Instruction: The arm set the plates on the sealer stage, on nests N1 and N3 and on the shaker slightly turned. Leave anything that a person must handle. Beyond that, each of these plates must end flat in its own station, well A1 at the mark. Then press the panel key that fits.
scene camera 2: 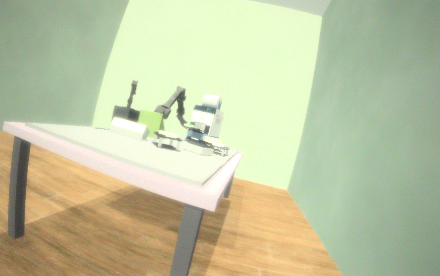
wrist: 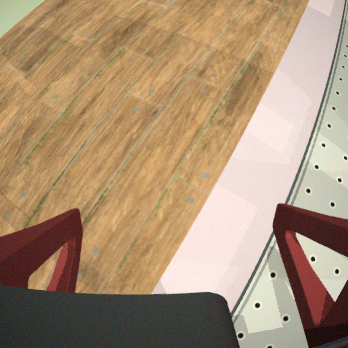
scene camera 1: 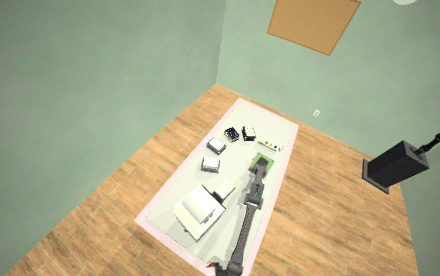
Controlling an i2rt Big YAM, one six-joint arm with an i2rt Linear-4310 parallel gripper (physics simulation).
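Observation:
In scene camera 1, the white sealer (scene camera 1: 199,212) (scene camera 2: 207,120) has a pale plate (scene camera 1: 225,189) on its stage. Two white-topped stations (scene camera 1: 210,163) (scene camera 1: 216,145) stand beyond it, then a dark-topped block (scene camera 1: 232,134) and a dark stand with a cream plate (scene camera 1: 249,132). Nest labels, the A1 marks and small plate turns are too small to read. The key panel (scene camera 1: 270,145) (scene camera 2: 129,128) shows green, yellow and blue keys. My gripper (wrist: 180,218) is open and empty, over the table edge; its red fingers show at the bottom of scene camera 1, away from the plates.
My arm (scene camera 1: 245,232) reaches from the green base board (scene camera 1: 270,161) along the table's long side, beside the sealer. The pink table rim (wrist: 220,215) borders the perforated top (wrist: 320,180) in the wrist view. A black pedestal (scene camera 1: 397,167) with another arm stands off the table.

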